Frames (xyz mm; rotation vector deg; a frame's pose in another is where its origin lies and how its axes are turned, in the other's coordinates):
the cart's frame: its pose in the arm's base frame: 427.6 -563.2 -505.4 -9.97 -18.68 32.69
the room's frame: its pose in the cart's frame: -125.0 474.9 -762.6 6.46 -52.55 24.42
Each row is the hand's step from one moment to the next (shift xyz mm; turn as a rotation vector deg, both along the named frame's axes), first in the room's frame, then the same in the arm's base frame.
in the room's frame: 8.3 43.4 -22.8 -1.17 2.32 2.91
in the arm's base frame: -17.3 41.4 -21.4 -3.66 -1.23 -0.58
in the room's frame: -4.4 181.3 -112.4 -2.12 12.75 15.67
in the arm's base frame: -60.4 159.5 -128.2 -19.93 -3.94 0.11
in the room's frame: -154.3 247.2 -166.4 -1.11 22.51 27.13
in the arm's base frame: -72.2 135.3 -298.5 -34.85 -5.04 2.05
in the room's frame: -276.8 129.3 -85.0 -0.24 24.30 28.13
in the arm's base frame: -37.3 -49.5 -311.0 -36.86 -4.17 2.46
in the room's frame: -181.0 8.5 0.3 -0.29 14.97 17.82
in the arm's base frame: -4.9 -105.6 -147.2 -23.03 -2.95 1.62
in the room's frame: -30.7 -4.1 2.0 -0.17 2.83 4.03
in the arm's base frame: 2.0 -22.0 -21.8 -4.79 -1.02 0.51
